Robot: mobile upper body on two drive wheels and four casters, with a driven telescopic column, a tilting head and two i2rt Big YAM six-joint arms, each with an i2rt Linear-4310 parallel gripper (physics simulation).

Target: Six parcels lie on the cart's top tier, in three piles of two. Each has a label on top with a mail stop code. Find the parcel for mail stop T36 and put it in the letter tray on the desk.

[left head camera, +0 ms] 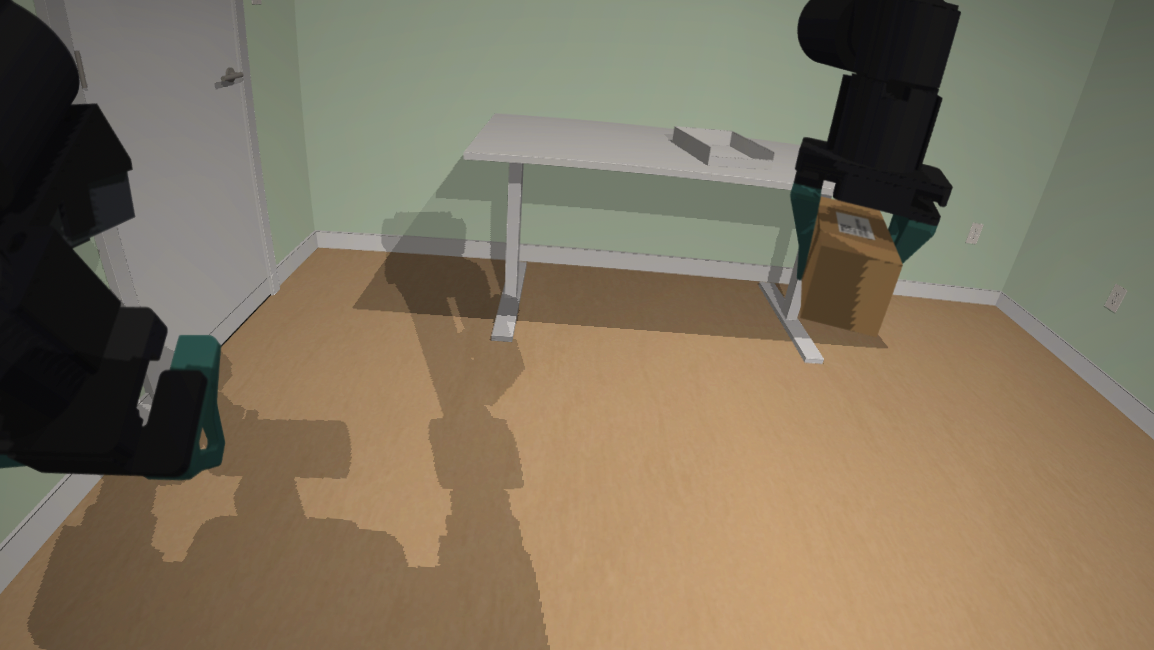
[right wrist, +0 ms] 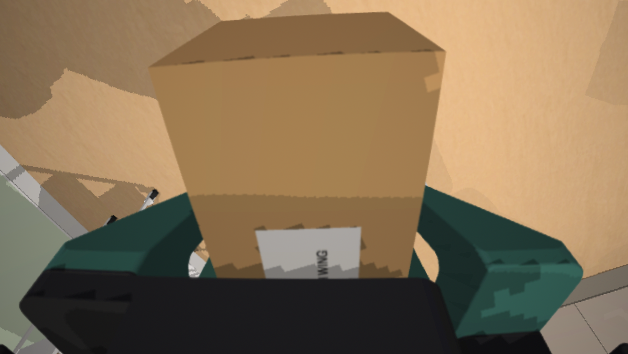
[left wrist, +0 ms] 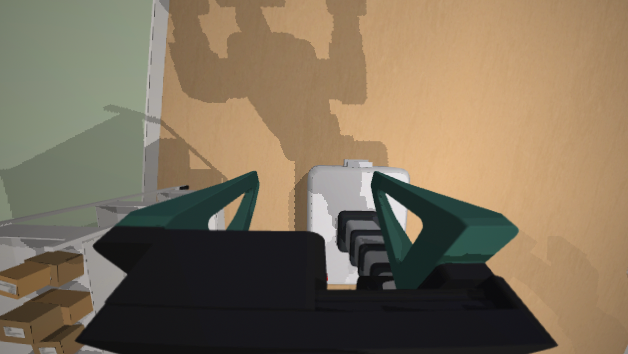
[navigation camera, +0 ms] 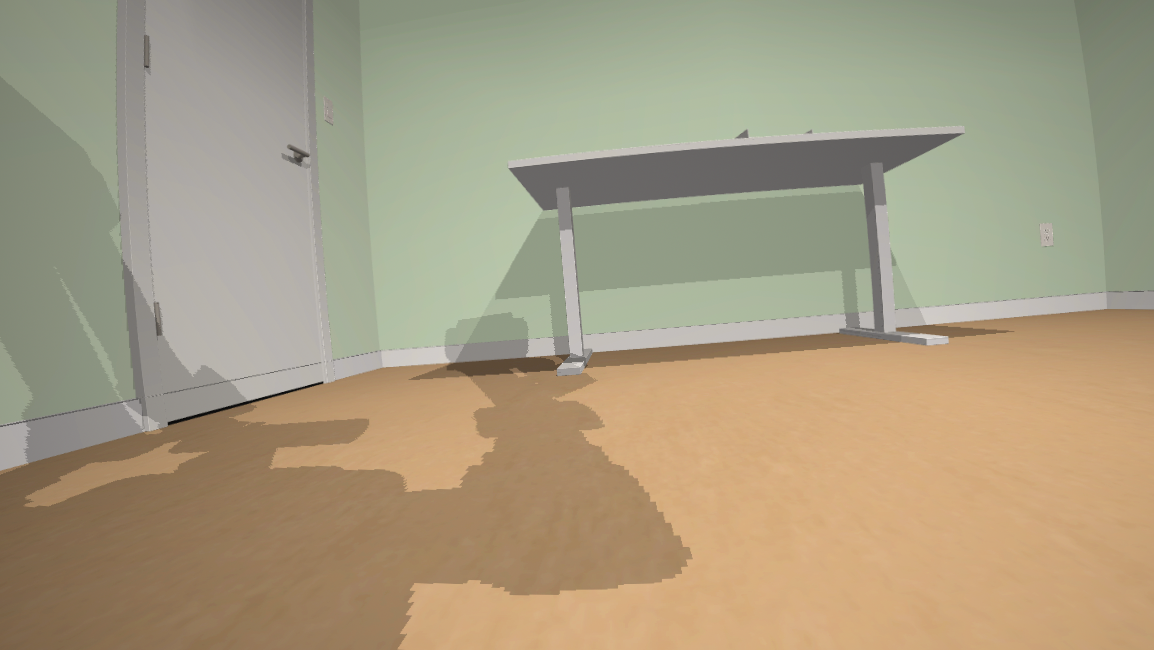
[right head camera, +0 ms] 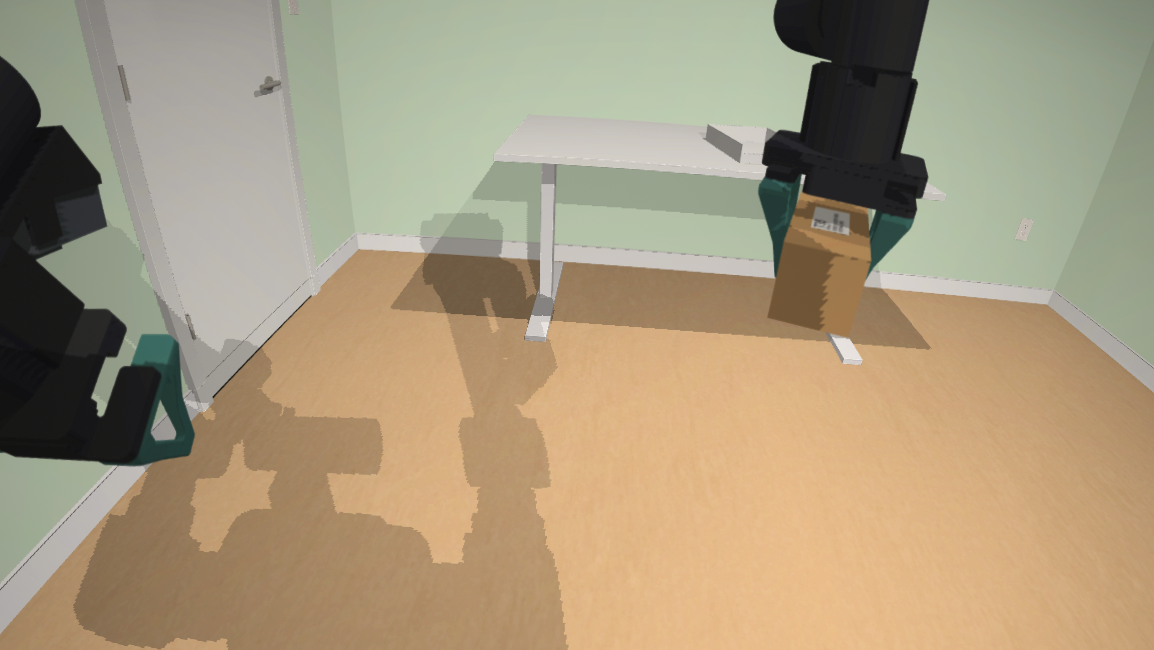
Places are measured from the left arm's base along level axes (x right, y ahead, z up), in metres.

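Pixels of known places: left gripper, between the fingertips: point(left head camera: 142, 452) point(left wrist: 315, 177) point(right head camera: 123, 441).
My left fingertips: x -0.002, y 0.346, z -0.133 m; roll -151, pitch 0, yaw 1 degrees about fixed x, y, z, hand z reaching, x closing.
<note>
For each thing: its middle in the pictures, then the offset to it from my left fingertips. "pt": a spot on its surface instead.
- brown parcel, middle of its body: point(right wrist: 314, 230) point(right head camera: 823, 254) point(left head camera: 844, 258) dx +0.451, dy +0.109, dz +0.079 m
- parcel's top label, a spot on its surface: point(right wrist: 310, 245) point(right head camera: 832, 212) point(left head camera: 853, 217) pt dx +0.461, dy +0.127, dz +0.105 m
My right gripper point(left head camera: 851, 262) point(right head camera: 824, 270) point(right wrist: 313, 177) is shut on a brown parcel point(left head camera: 847, 290) point(right head camera: 814, 282) point(right wrist: 310, 125), held upright in the air. The parcel's top label point(left head camera: 854, 225) point(right head camera: 830, 220) point(right wrist: 310, 245) shows part of the word "WING" in the right wrist view; its mail stop code is not readable. The letter tray point(left head camera: 692, 146) point(right head camera: 725, 143) sits on the white desk point(left head camera: 573, 141) point(right head camera: 613, 141) point(navigation camera: 710, 169), beyond the held parcel. My left gripper point(left wrist: 315, 177) is open and empty. Other parcels point(left wrist: 32, 320) lie on the cart point(left wrist: 100, 285), codes unreadable.
A closed door point(left head camera: 161, 121) point(right head camera: 193, 121) point(navigation camera: 226, 201) is at the left. The desk's left leg point(left head camera: 514, 226) point(right head camera: 548, 226) point(navigation camera: 569, 282) and right leg point(navigation camera: 880, 250) stand on feet that reach out over the floor. My white base point(left wrist: 330, 185) shows below the left gripper.
</note>
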